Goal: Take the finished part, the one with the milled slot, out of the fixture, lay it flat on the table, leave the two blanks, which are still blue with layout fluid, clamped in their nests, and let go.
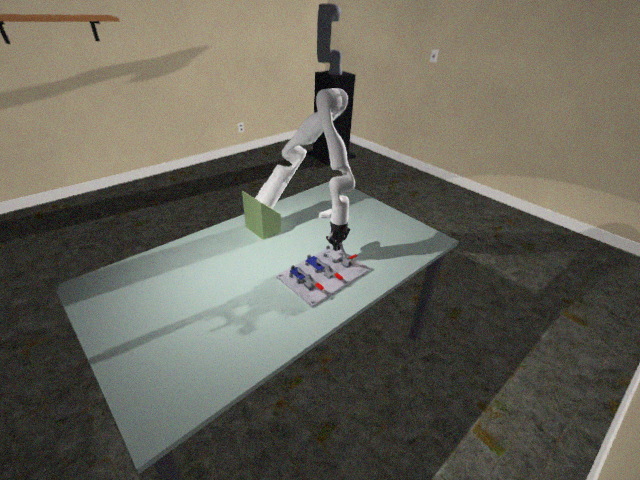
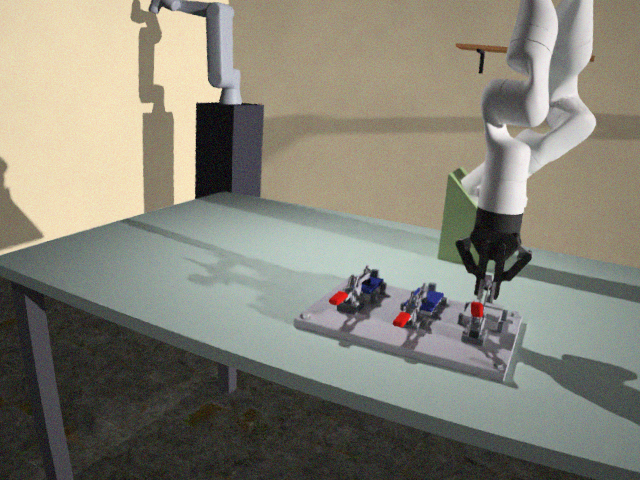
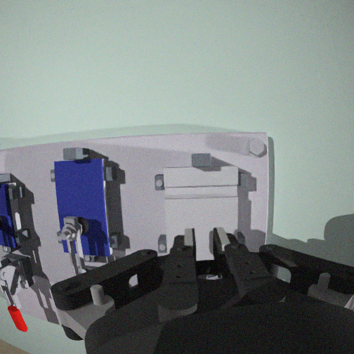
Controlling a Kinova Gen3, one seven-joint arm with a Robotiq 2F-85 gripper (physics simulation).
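Where they show: gripper, fingertip midpoint: [image 1: 337, 249] [image 2: 485, 299]; arm's base, origin of the base link: [image 1: 264, 204] [image 2: 473, 194].
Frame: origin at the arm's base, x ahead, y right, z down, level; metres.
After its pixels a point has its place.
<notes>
The finished part [image 3: 201, 214], pale with a milled slot across it, lies in the right nest of the fixture [image 1: 316, 297] @[x 0.543, y 0.097, z 0.144 m] [image 2: 351, 334] @[x 0.559, y 0.034, z 0.145 m] [image 3: 135, 165]. Its clamp arm [image 2: 486, 281] stands raised, with a red handle [image 1: 353, 256] @[x 0.501, y -0.137, z 0.069 m] [image 2: 477, 310] @[x 0.504, y -0.146, z 0.075 m]. My gripper [image 1: 336, 248] @[x 0.396, y -0.136, z 0.098 m] [image 2: 487, 295] @[x 0.396, y -0.136, z 0.098 m] [image 3: 203, 240] points down above the part. Its fingers are nearly closed on the raised clamp arm's dark tip [image 3: 207, 268]; the contact is partly hidden. The middle blue blank [image 1: 314, 263] @[x 0.384, y -0.016, z 0.128 m] [image 2: 434, 300] @[x 0.383, y -0.044, z 0.127 m] [image 3: 82, 200] and the far blue blank [image 1: 296, 273] @[x 0.400, y 0.094, z 0.118 m] [image 2: 372, 284] @[x 0.406, y 0.071, z 0.117 m] [image 3: 5, 215] are clamped in their nests.
The fixture lies on a pale green table [image 1: 206, 361] @[x 0.545, y 0.567, z 0.159 m] [image 2: 155, 289] @[x 0.602, y 0.429, z 0.159 m]. The two closed clamps have red handles [image 1: 339, 276] @[x 0.531, y -0.033, z 0.108 m] [image 1: 318, 286] @[x 0.534, y 0.082, z 0.098 m] [image 2: 401, 319] @[x 0.535, y -0.037, z 0.107 m] [image 2: 338, 298] @[x 0.544, y 0.070, z 0.097 m]. A green panel [image 1: 262, 217] @[x 0.059, y 0.047, z 0.029 m] [image 2: 453, 222] @[x 0.058, y 0.025, z 0.062 m] stands by the arm's base. A bolt head [image 3: 257, 146] rises at the fixture's corner.
</notes>
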